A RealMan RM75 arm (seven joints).
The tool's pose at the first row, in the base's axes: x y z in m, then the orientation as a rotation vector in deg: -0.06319 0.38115 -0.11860 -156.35 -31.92 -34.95
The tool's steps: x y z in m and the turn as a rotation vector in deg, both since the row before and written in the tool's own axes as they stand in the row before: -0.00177 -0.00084 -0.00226 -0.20 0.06 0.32; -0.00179 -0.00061 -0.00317 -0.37 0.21 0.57; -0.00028 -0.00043 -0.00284 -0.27 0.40 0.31; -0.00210 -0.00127 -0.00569 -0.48 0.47 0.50; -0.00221 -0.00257 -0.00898 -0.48 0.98 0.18; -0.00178 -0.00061 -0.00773 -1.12 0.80 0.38; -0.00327 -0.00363 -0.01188 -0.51 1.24 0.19; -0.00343 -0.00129 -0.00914 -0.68 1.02 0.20; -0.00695 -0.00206 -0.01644 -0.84 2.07 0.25; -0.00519 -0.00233 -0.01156 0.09 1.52 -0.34; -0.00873 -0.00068 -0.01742 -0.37 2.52 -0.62
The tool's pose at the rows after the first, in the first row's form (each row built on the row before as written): -0.06581 0.38055 -0.11728 -156.55 -31.43 -35.04; -0.06867 0.37943 -0.11523 -156.86 -30.52 -35.34; -0.07008 0.37874 -0.11281 -156.96 -29.95 -35.92; -0.07441 0.37731 -0.10862 -157.24 -29.06 -36.63; -0.08061 0.37596 -0.10142 -157.25 -28.50 -38.10; -0.08534 0.37343 -0.09554 -157.94 -27.56 -39.56; -0.09427 0.37207 -0.08641 -157.83 -26.92 -41.40; -0.10150 0.36948 -0.08024 -157.96 -26.26 -43.02; -0.11529 0.36458 -0.06982 -157.68 -25.27 -46.11; -0.12585 0.36203 -0.06289 -156.79 -25.48 -48.18; -0.14173 0.35527 -0.05382 -155.73 -25.74 -51.85
